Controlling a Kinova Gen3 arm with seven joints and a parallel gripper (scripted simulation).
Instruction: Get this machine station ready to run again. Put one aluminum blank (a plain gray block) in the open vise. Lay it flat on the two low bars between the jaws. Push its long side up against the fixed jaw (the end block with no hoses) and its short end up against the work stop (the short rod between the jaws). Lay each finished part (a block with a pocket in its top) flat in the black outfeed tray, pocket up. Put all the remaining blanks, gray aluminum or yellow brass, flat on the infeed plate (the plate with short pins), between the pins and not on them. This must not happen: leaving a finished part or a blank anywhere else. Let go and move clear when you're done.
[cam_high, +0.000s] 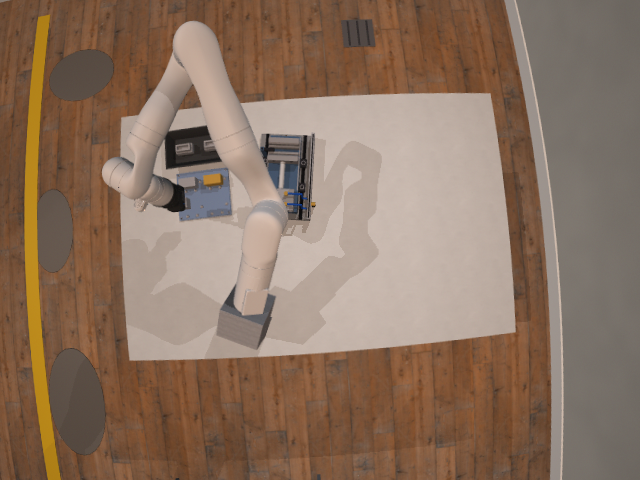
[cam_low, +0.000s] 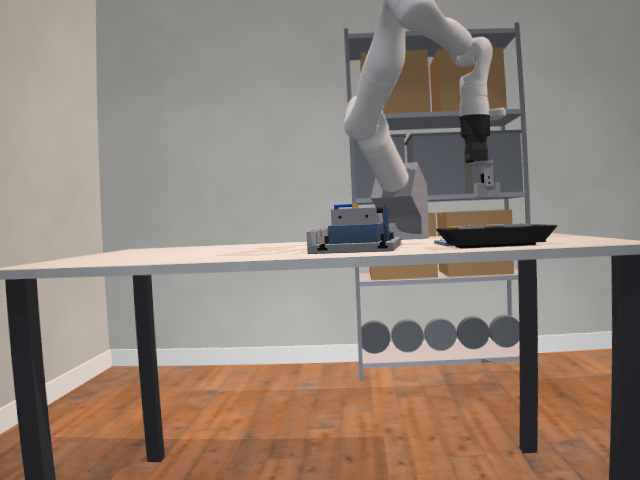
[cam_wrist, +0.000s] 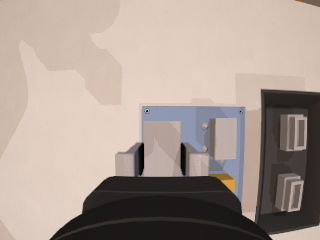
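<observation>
My hand is 340 mm to the left of the vise, 120 mm above it and 60 mm past it. Round my hand: yellow brass blank: 130 mm below, 120 mm to the right, 50 mm ahead; then gray aluminum blank: 30 mm below; then blue infeed plate: 150 mm below, 60 mm to the right, 30 mm ahead.
</observation>
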